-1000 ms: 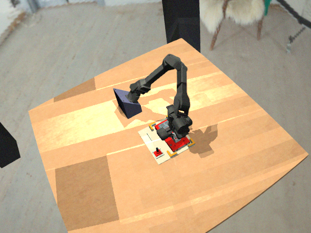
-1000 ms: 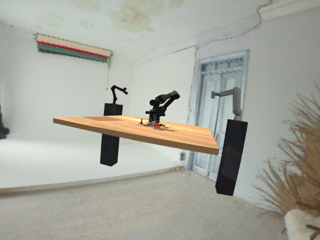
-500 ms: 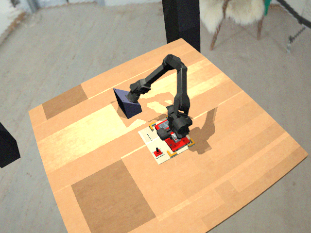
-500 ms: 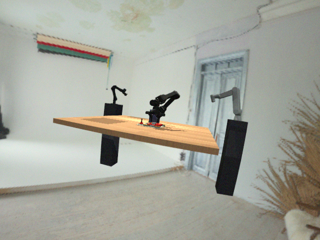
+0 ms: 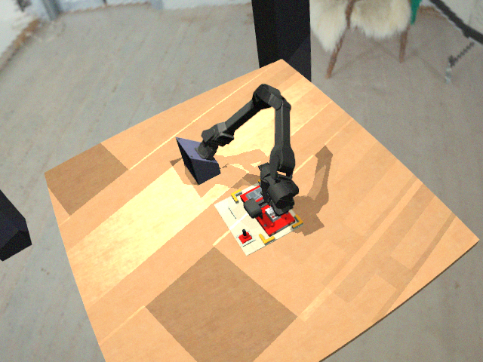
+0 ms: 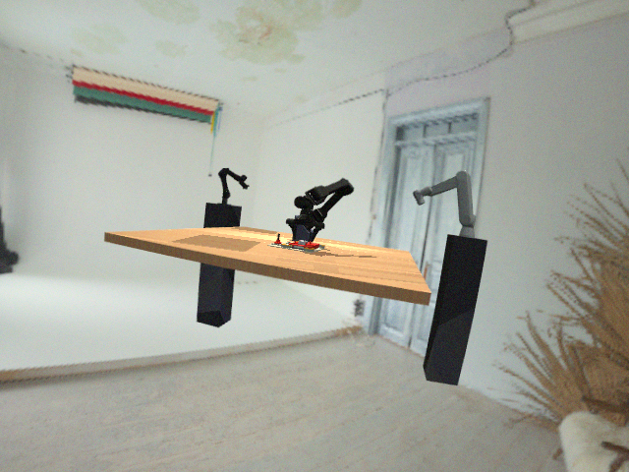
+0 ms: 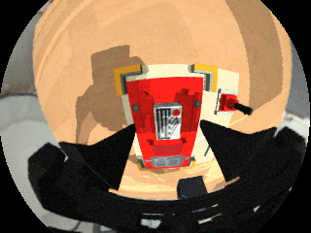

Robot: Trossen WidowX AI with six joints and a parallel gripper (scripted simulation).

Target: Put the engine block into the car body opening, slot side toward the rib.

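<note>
My gripper tip is 2 cm above the engine block. The rest, counted from my gripper tip: black upright stick 1 cm ahead, 12 cm to the right, 1 cm below.
</note>
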